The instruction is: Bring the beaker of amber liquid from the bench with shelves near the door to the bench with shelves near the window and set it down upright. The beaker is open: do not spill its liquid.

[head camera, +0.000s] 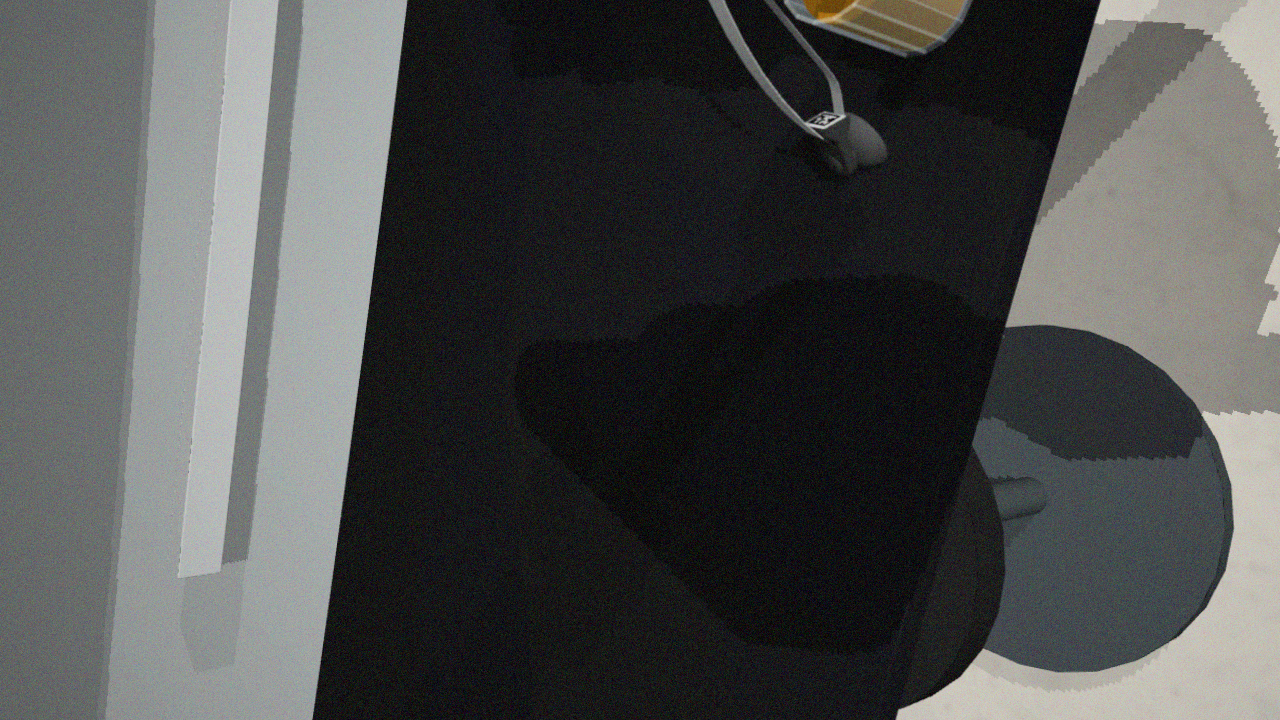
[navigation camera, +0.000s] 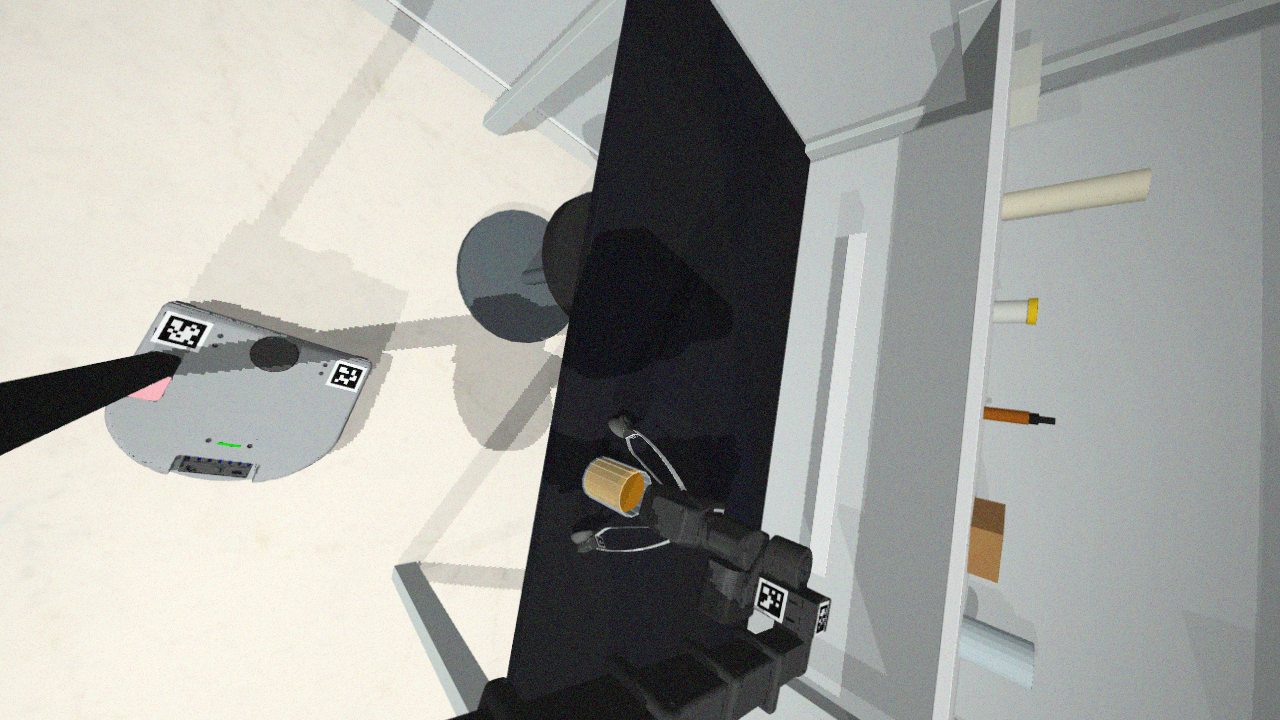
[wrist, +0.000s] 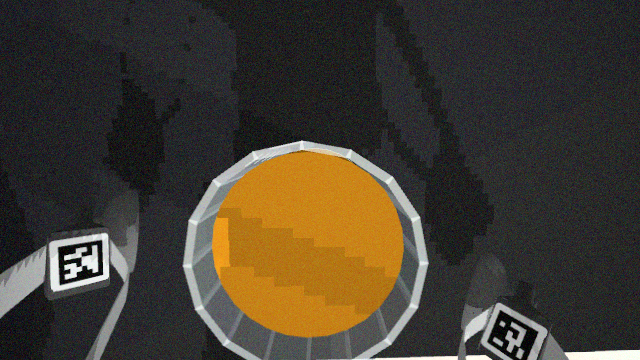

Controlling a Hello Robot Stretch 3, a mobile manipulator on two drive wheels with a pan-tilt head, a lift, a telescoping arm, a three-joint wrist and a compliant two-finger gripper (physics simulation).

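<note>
The open glass beaker of amber liquid (head camera: 904, 26) (navigation camera: 615, 488) (wrist: 310, 200) stands upright on the black bench top (head camera: 465, 268) (navigation camera: 680, 161), near its front edge. In the wrist view I look down into it, and the amber surface lies inside the rim. My gripper (navigation camera: 602, 481) (wrist: 306, 248) is open, with one finger on each side of the beaker and a visible gap on both sides. In the head view one fingertip (head camera: 861, 143) shows beside the beaker, which is cut off by the top edge. The frames do not show which bench this is.
A dark round stool (head camera: 1118, 555) (navigation camera: 501, 277) stands against the bench front. A shelf (navigation camera: 973, 358) above the bench's back holds a cream roll (navigation camera: 1078, 194), a yellow-capped container (navigation camera: 1015, 311), an orange tool (navigation camera: 1006, 415) and a brown box (navigation camera: 986, 550). My base (navigation camera: 259, 402) stands on the floor.
</note>
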